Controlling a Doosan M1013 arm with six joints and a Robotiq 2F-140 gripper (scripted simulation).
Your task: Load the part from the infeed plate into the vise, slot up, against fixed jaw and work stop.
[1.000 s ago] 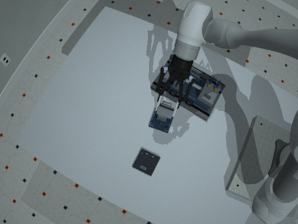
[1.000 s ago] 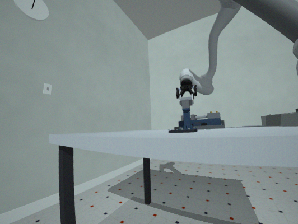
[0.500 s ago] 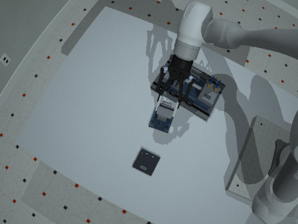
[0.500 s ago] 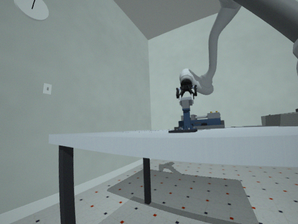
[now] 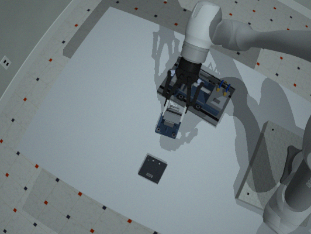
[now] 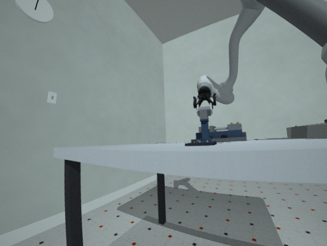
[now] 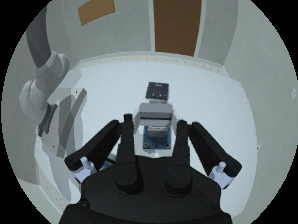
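My hand is 1 cm to the right of the part and 1 cm above it. Round my hand: vise: 6 cm behind, 17 cm to the right, 13 cm below; air cylinder: 15 cm behind, 15 cm to the right, 9 cm below.
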